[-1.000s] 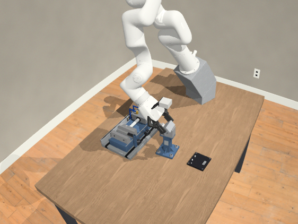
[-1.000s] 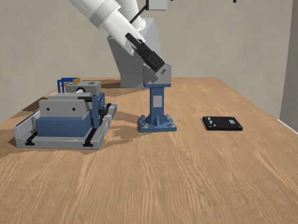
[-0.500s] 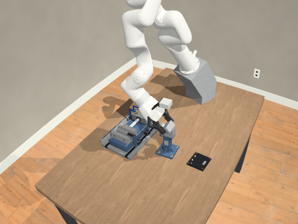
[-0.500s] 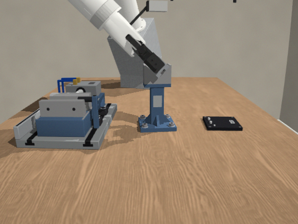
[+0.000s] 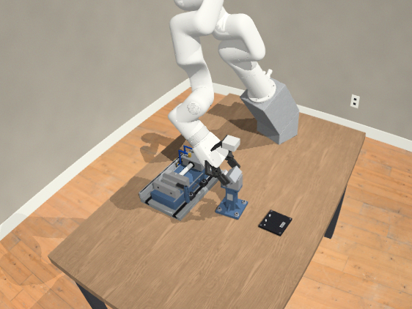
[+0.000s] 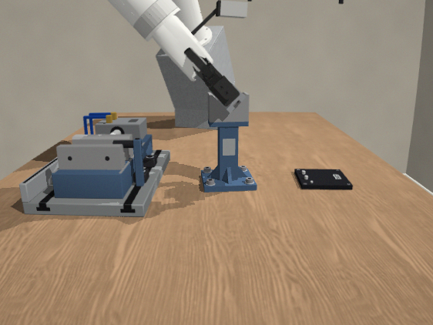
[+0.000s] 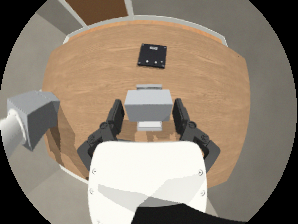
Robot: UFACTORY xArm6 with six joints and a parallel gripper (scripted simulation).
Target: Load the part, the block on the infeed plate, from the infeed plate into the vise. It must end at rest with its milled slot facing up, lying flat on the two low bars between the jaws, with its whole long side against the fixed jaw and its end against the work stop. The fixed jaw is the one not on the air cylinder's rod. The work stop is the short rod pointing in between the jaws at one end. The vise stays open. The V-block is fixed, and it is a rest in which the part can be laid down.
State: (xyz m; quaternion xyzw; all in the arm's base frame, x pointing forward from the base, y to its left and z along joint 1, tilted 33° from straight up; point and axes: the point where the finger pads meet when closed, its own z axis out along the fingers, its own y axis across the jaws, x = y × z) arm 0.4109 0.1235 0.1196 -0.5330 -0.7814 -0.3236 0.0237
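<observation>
Right now my hand is 1 cm to the right of the part and 1 cm above it. Round my hand: blue work stop post (14 cm to the right, 10 cm below, 7 cm ahead); black stop rod (16 cm to the right, 7 cm below, 7 cm ahead); cylinder rod (21 cm to the right, 9 cm below, 1 cm behind).
</observation>
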